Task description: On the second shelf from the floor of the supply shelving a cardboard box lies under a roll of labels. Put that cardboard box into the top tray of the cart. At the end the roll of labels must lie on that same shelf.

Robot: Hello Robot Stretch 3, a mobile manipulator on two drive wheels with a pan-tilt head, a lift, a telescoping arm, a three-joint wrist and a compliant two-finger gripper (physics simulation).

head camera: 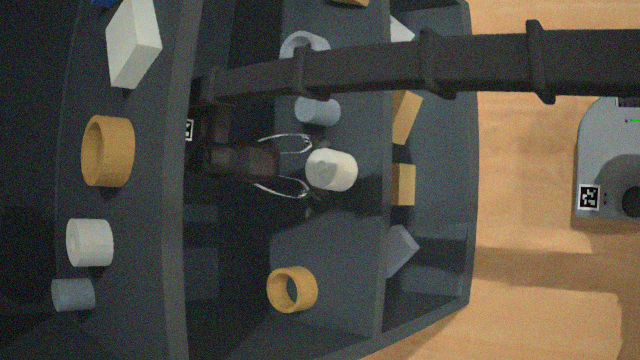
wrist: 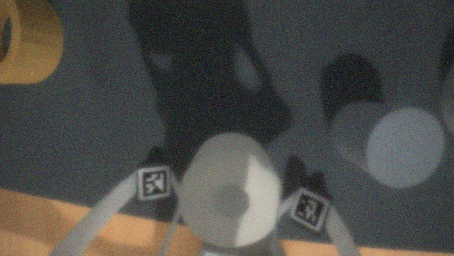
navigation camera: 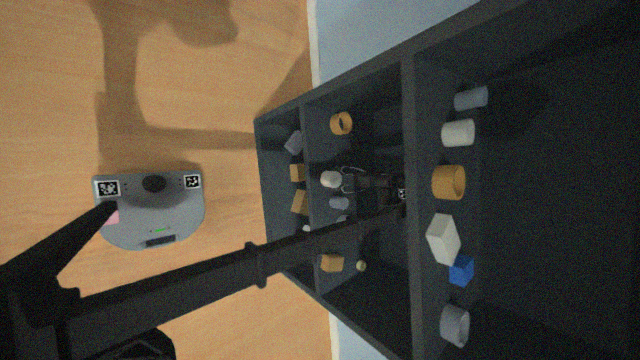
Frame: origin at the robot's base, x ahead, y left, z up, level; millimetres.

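Where they show: gripper, fingertip midpoint: (head camera: 326, 168) (wrist: 237, 165) (navigation camera: 333, 179); robot's base, link origin: (head camera: 633, 200) (navigation camera: 154, 182).
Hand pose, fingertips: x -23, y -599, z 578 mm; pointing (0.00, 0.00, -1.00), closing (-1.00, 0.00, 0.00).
Each offset is from my fingertips to the centre of the thing. "spot": to the spot under its first point. Level surfaces: height alone.
A white roll of labels {spot: dx +4, dy +40, dz +34 mm} (head camera: 332, 170) (navigation camera: 331, 179) (wrist: 230, 190) is upright between the fingertips of my gripper (head camera: 307, 167) (navigation camera: 344, 180) (wrist: 237, 165), which is shut on it. The gripper and roll are inside the bay over the second shelf {dz -45 mm} (head camera: 325, 230) (navigation camera: 327, 150); I cannot tell whether the roll touches the board. A cardboard-coloured box {dx -377, dy +12, dz -19 mm} (head camera: 351, 1) (navigation camera: 332, 262) sits on this shelf beyond the arm, with nothing on top of it; its top edge region is cut off in the head view. The cart does not show.
A grey-blue cylinder {dx -110, dy -37, dz -9 mm} (head camera: 317, 111) (navigation camera: 339, 203) (wrist: 405, 147) and an orange ring (head camera: 292, 289) (navigation camera: 341, 123) stand either side of the roll. A grey ring {dx -232, dy -91, dz -20 mm} (head camera: 304, 42) is partly behind the arm (head camera: 360, 67). Tan boxes {dx +20, dy -158, dz -457 mm} (head camera: 404, 184) {dx -201, dy -187, dz -452 mm} (head camera: 407, 117) lie on the shelf below.
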